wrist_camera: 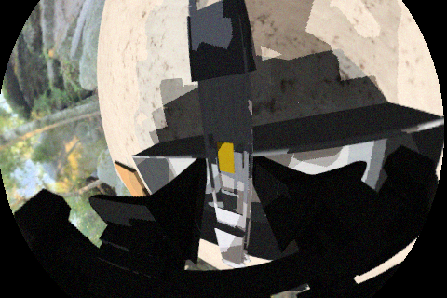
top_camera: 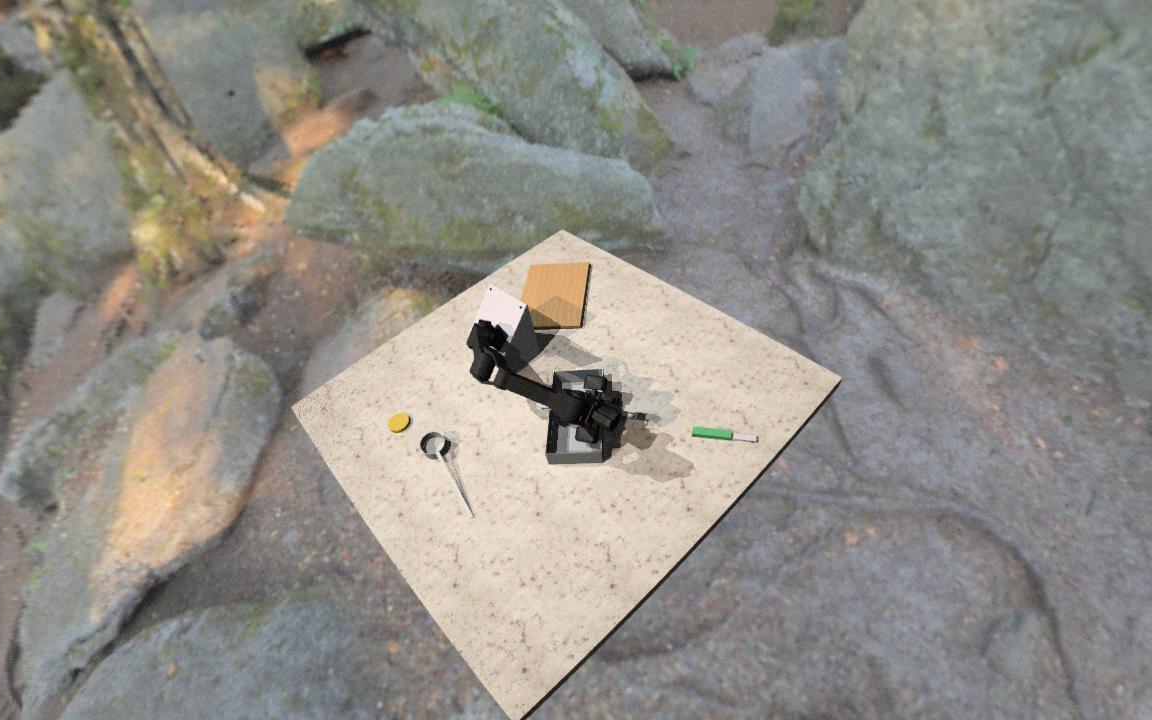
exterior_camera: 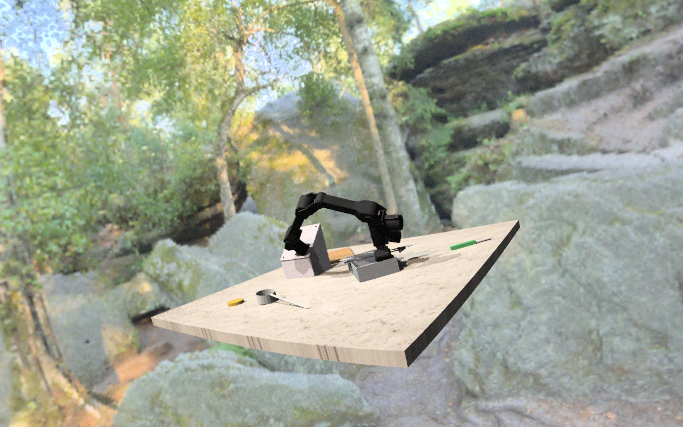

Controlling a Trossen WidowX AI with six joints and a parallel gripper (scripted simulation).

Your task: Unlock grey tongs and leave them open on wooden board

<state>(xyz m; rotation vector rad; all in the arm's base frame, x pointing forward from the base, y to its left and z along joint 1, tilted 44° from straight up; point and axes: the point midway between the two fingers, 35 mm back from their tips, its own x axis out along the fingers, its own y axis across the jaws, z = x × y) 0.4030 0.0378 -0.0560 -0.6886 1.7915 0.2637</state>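
Right now my gripper tip is 40 mm past the roasting tin and 50 mm to the left of it. From my gripper tip the other things lie so: small yellow part 30 mm ahead, 30 mm above; green-handled tool 300 mm ahead, 220 mm to the left, 20 mm below; wooden board 560 mm behind, 240 mm to the left, 20 mm below.
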